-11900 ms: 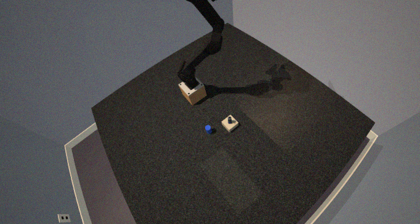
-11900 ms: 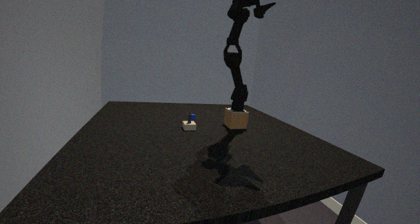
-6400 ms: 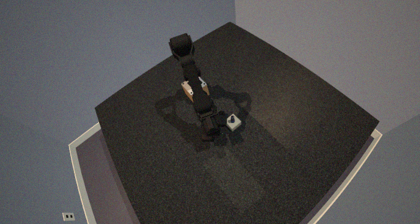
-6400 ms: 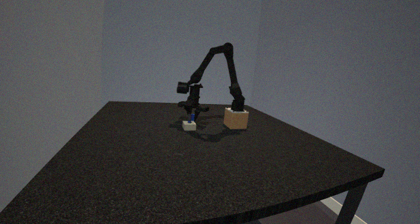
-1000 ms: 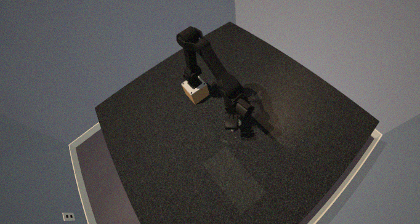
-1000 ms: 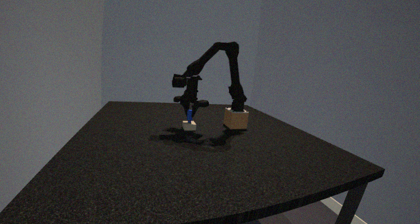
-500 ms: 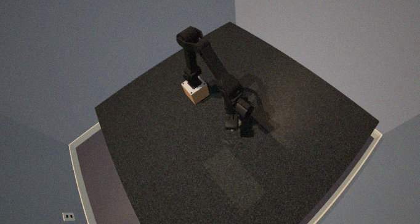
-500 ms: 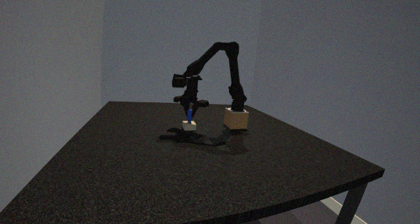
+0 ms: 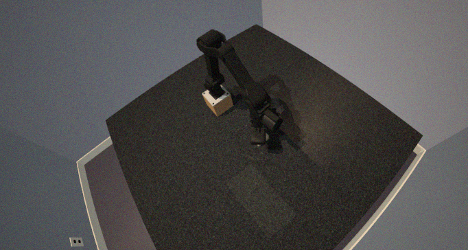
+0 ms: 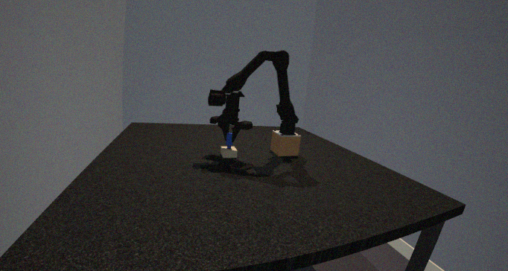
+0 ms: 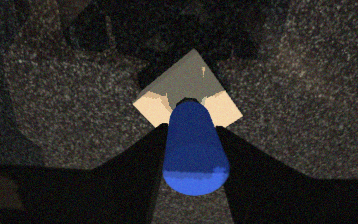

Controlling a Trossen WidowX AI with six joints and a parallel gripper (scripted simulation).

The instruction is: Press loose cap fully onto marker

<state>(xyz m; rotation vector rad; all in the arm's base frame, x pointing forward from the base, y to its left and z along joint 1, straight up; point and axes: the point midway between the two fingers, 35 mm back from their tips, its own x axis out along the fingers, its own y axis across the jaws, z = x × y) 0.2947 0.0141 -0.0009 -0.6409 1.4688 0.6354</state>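
Right now my gripper tip is 10 mm below the blue cap. The rest, counted from my gripper tip: holder block: 50 mm below.
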